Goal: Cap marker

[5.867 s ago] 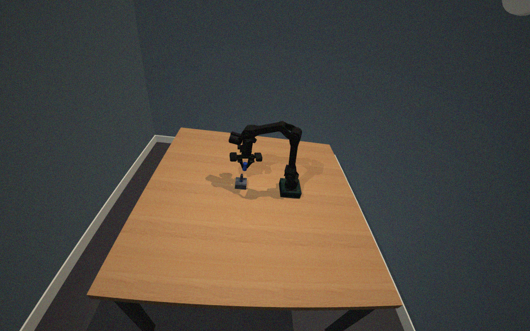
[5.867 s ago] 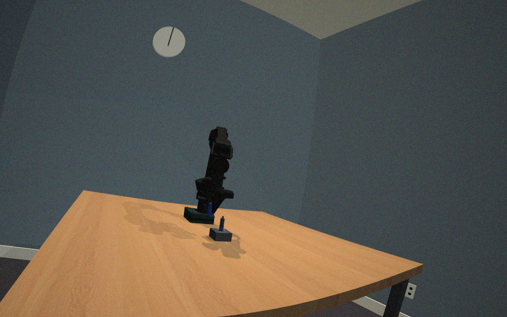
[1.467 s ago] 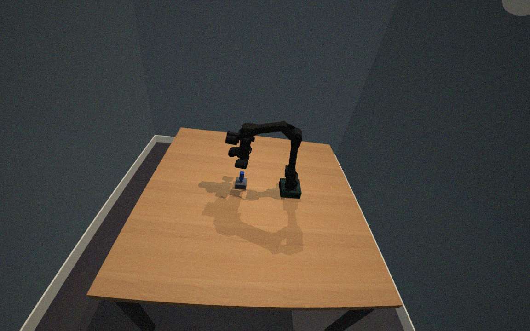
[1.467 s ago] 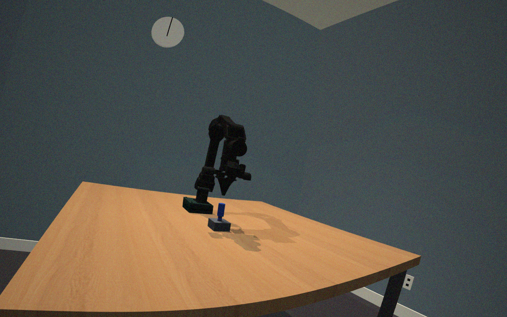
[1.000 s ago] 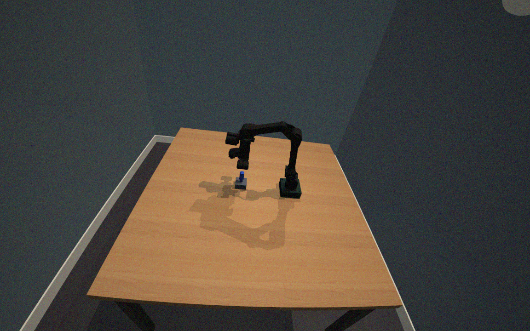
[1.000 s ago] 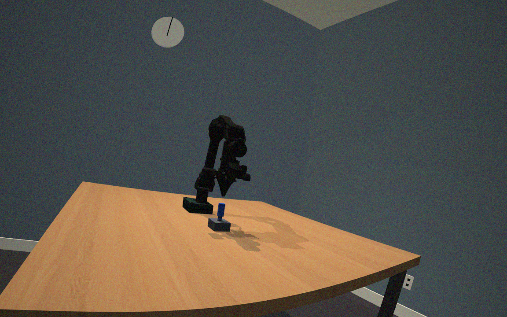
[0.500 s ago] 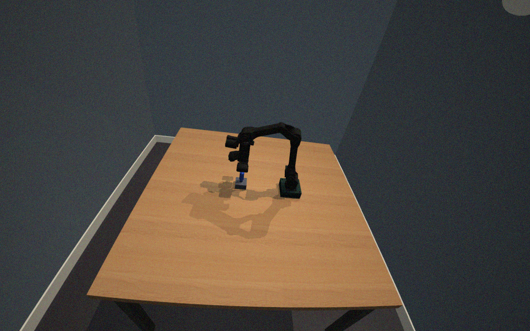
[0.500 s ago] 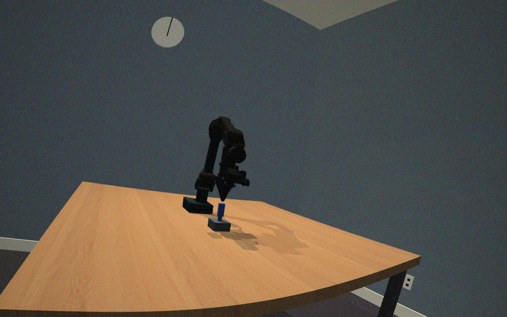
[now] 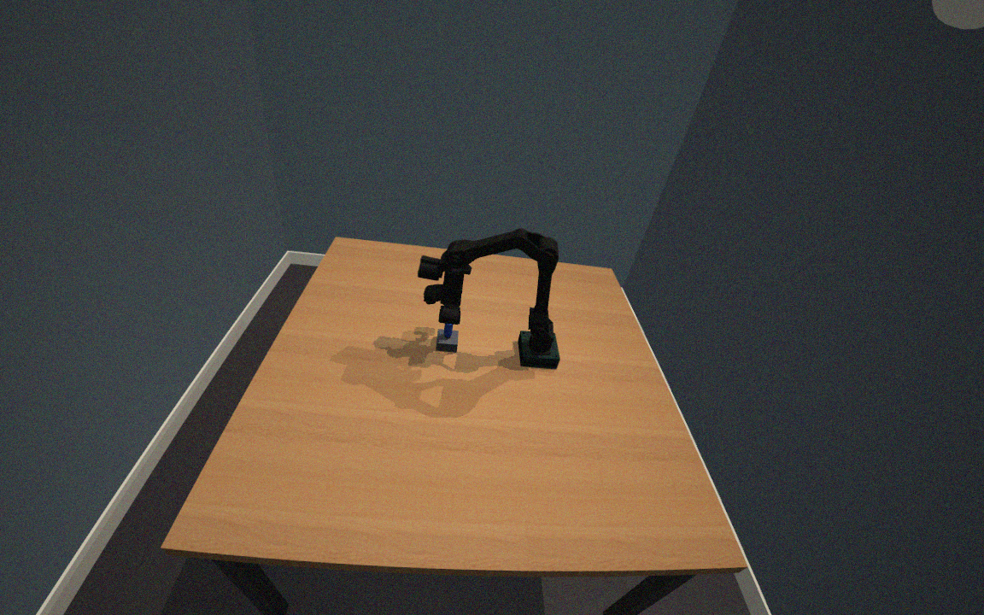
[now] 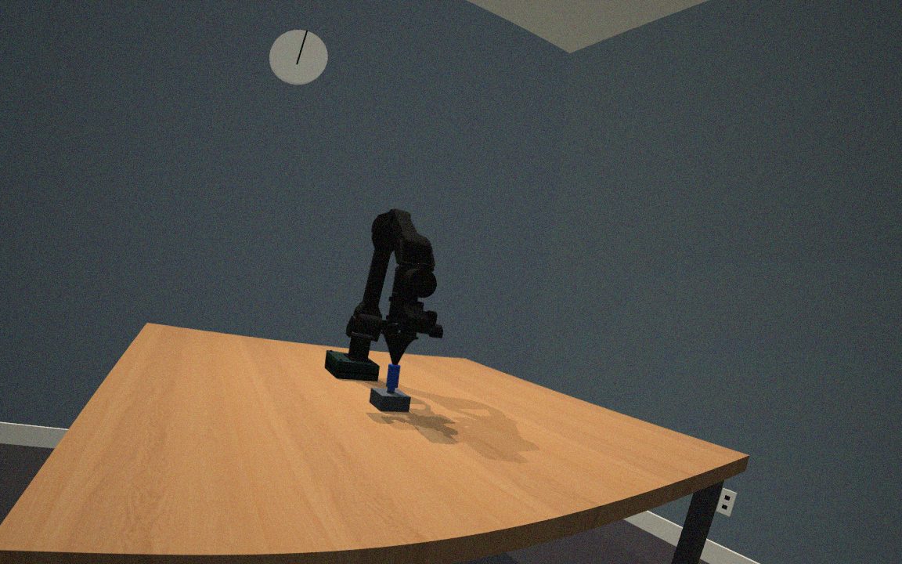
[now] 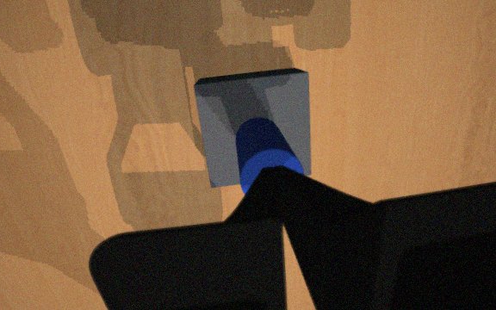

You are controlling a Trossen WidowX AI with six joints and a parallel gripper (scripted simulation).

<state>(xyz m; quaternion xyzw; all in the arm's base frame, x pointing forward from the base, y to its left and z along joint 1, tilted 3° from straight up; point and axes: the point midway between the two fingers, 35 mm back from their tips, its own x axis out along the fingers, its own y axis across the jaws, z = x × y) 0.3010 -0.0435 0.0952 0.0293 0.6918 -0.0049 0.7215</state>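
The blue cap lies 2 cm below my gripper tip. Also, from my gripper tip: holder block 8 cm below.
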